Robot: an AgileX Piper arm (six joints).
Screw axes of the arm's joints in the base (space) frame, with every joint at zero. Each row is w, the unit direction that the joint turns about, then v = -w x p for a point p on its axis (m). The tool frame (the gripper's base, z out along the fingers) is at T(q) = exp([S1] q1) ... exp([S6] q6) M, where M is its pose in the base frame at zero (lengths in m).
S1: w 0 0 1 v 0 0 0
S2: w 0 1 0 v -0.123 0 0
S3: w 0 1 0 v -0.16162 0 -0.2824
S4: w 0.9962 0 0.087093 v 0 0.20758 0
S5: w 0 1 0 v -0.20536 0 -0.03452
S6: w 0.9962 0 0.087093 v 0 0.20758 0
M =
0.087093 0 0.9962 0.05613
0 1 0 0
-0.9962 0 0.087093 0.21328
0 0 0 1
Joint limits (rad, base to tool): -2.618..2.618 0..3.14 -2.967..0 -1.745..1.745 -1.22..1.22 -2.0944..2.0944
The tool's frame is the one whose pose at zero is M.
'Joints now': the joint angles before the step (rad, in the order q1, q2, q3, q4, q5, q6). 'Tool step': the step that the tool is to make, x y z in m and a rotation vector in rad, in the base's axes. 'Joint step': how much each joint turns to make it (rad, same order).
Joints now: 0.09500, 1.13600, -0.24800, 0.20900, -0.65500, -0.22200
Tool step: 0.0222, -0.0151, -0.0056, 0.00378, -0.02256, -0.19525
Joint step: -0.00037, 0.14517, -0.05286, 0.24139, -0.15017, -0.12554
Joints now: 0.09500, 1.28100, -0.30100, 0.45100, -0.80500, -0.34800
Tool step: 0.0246, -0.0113, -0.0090, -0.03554, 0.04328, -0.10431
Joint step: -0.02805, 0.13389, -0.07796, 0.09496, -0.04293, -0.07901
